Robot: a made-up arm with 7 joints. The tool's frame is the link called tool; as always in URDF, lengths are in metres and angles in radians. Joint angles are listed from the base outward.
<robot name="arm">
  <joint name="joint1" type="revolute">
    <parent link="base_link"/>
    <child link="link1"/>
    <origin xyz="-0.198 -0.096 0.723" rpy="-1.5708 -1.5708 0"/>
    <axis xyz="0 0 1"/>
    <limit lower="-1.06" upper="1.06"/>
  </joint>
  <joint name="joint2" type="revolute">
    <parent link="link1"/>
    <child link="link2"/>
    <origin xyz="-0.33 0.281 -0.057" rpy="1.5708 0 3.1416"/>
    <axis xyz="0 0 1"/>
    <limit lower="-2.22" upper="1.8"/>
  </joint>
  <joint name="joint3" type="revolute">
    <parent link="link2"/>
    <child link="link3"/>
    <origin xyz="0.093 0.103 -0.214" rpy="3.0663 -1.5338 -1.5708"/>
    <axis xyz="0 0 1"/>
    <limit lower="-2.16" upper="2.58"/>
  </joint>
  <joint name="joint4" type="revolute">
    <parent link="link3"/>
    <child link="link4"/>
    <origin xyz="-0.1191 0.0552 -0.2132" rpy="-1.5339 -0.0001 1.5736"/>
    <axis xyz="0 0 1"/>
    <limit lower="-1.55" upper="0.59"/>
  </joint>
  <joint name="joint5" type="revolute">
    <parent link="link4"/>
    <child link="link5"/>
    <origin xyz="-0.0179 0.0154 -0.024" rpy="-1.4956 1.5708 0"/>
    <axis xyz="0 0 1"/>
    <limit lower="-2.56" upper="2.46"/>
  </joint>
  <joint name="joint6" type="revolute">
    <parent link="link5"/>
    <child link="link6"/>
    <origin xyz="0.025 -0.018 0.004" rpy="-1.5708 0 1.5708"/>
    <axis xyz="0 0 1"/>
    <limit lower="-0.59" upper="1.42"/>
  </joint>
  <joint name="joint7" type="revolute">
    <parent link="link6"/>
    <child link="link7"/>
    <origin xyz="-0.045 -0.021 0.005" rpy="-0.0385 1.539 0"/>
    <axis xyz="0 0 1"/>
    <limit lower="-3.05" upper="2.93"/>
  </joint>
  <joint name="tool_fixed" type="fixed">
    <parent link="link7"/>
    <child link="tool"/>
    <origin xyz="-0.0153 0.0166 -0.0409" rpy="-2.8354 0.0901 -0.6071"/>
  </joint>
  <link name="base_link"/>
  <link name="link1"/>
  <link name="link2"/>
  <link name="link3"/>
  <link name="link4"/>
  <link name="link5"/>
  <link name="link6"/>
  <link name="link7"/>
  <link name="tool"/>
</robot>
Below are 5 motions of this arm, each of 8 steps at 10 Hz.
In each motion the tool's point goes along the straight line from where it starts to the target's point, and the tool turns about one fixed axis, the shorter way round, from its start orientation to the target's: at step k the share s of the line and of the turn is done. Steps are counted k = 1, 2, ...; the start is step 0. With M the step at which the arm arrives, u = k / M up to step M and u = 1 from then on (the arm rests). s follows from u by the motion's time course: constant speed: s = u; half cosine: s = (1 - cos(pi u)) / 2; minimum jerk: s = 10 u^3 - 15 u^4 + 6 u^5.
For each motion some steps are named. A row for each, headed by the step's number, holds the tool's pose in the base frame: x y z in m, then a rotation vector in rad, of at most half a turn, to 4 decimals.
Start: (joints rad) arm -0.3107 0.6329 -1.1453 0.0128 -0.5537 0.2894 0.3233
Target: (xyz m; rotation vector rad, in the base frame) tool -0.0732 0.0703 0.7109 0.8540 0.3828 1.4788
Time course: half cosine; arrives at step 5
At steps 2, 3, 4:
2: -0.0647 0.0948 0.7137 0.7136 0.2921 0.8280
3: -0.0687 0.0832 0.7124 0.7847 0.3364 1.1338
4: -0.0720 0.0739 0.7113 0.8360 0.3703 1.3831

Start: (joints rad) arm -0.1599 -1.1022 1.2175 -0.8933 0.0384 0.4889 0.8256
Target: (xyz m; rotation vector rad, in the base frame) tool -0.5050 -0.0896 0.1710 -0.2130 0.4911 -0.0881
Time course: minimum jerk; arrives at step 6
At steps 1, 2, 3, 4, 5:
1: -0.2054 -0.1367 0.0475 -0.3919 -0.9041 0.8024
2: -0.2596 -0.1282 0.0698 -0.3693 -0.6471 0.6468
3: -0.3497 -0.1140 0.1070 -0.3218 -0.2243 0.3824
4: -0.4398 -0.0999 0.1441 -0.2627 0.1929 0.1116
5: -0.4940 -0.0913 0.1665 -0.2218 0.4409 -0.0541

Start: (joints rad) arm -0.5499 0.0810 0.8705 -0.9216 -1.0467 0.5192 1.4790
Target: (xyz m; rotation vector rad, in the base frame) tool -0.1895 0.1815 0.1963 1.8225 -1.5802 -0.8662
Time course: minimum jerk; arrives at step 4
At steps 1, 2, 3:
1: -0.0948 0.2061 0.2670 1.9419 -1.7931 -0.6847
2: -0.1367 0.1952 0.2357 1.8908 -1.6994 -0.7681
3: -0.1786 0.1843 0.2045 1.8370 -1.6050 -0.8465

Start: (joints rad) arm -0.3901 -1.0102 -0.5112 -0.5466 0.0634 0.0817 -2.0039
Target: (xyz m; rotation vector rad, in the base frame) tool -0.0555 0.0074 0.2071 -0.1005 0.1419 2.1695
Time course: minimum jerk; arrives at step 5
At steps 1, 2, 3, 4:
1: 0.1083 0.0453 0.2294 0.2084 0.7625 1.9972
2: 0.0632 0.0348 0.2233 0.1241 0.5955 2.0586
3: -0.0003 0.0202 0.2146 0.0043 0.3551 2.1271
4: -0.0454 0.0097 0.2085 -0.0813 0.1811 2.1630

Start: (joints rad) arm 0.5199 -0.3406 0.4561 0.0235 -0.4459 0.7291 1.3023
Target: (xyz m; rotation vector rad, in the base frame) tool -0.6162 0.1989 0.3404 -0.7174 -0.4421 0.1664
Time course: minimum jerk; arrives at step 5
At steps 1, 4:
1: -0.5409 0.2146 0.2859 -0.5921 -0.8763 -0.3145
4: -0.6116 0.1999 0.3370 -0.7112 -0.4696 0.1373

